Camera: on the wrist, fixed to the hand. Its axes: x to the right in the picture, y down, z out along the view.
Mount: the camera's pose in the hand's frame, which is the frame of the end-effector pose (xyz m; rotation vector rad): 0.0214 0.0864 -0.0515 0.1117 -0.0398 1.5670
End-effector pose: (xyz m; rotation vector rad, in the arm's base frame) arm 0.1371 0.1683 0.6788 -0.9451 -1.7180 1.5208
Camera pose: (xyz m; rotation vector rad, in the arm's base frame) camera 0.1774 0.2194 0.5992 1.9567 0.5260 -1.9222
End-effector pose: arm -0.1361 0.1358 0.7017 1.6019 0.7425 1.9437
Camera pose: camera -0.1942 0.0836 0.7686 -1.6465 0.4959 -1.7139
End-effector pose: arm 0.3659 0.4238 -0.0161 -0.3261 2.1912 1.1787
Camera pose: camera 0.2867 0.4326 0.0489 -1.5659 -2.0730 -1.4867
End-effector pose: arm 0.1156 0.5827 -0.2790 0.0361 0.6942 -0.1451
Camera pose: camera 0.1117 0.6698 -0.3336 0.6594 0.4588 1.3134
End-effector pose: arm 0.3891 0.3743 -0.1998 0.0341 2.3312 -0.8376
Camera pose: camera 0.3628 0.4688 -0.2308 1.5854 1.4640 -0.1002
